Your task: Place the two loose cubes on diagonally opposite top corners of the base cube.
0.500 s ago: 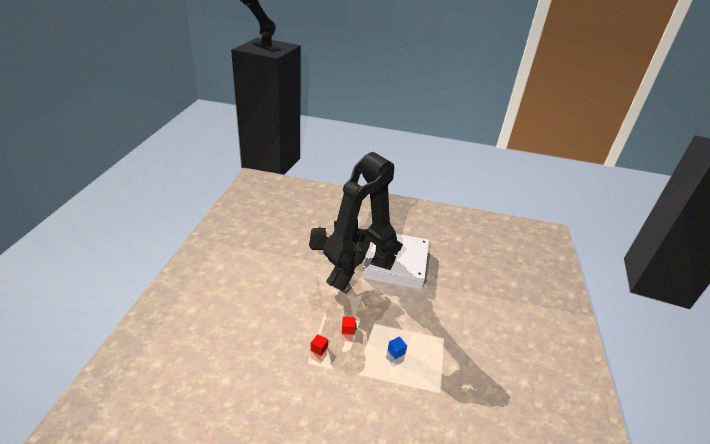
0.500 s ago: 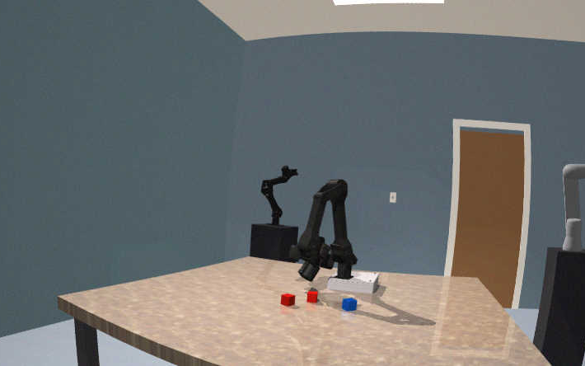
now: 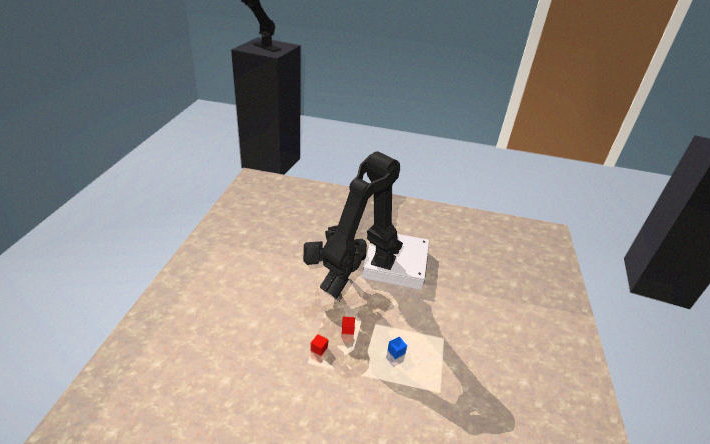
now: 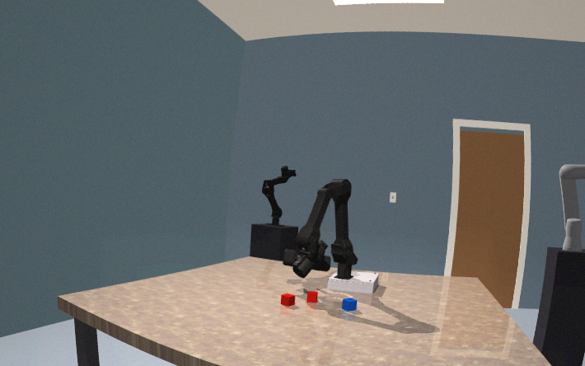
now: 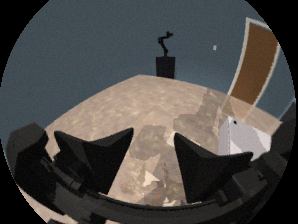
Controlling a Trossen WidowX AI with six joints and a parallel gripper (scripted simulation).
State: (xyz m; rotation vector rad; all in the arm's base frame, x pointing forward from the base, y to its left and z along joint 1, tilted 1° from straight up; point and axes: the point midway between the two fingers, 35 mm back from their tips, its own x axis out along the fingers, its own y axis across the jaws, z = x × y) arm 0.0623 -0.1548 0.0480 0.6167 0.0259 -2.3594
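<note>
Now: gripper tip 230 mm short of the blue cube, 300 mm to the right of it and 60 mm above it.
</note>
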